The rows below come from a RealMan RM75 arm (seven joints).
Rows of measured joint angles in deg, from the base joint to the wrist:
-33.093, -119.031, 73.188, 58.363, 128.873, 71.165, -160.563
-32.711, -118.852, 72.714, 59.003, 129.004, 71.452, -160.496
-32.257, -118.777, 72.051, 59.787, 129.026, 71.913, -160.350
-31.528, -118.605, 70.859, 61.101, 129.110, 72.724, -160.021
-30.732, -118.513, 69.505, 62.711, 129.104, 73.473, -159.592
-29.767, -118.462, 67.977, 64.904, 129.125, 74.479, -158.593
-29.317, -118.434, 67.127, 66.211, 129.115, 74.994, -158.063
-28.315, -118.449, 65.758, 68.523, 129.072, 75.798, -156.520
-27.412, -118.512, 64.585, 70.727, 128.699, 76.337, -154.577
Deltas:
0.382, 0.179, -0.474, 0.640, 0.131, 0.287, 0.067
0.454, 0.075, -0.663, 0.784, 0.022, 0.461, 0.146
0.729, 0.172, -1.192, 1.314, 0.084, 0.811, 0.329
0.796, 0.092, -1.354, 1.610, -0.006, 0.749, 0.429
0.965, 0.051, -1.528, 2.193, 0.021, 1.006, 0.999
0.450, 0.028, -0.850, 1.307, -0.010, 0.515, 0.530
1.002, -0.015, -1.369, 2.312, -0.043, 0.804, 1.543
0.903, -0.063, -1.173, 2.204, -0.373, 0.539, 1.943

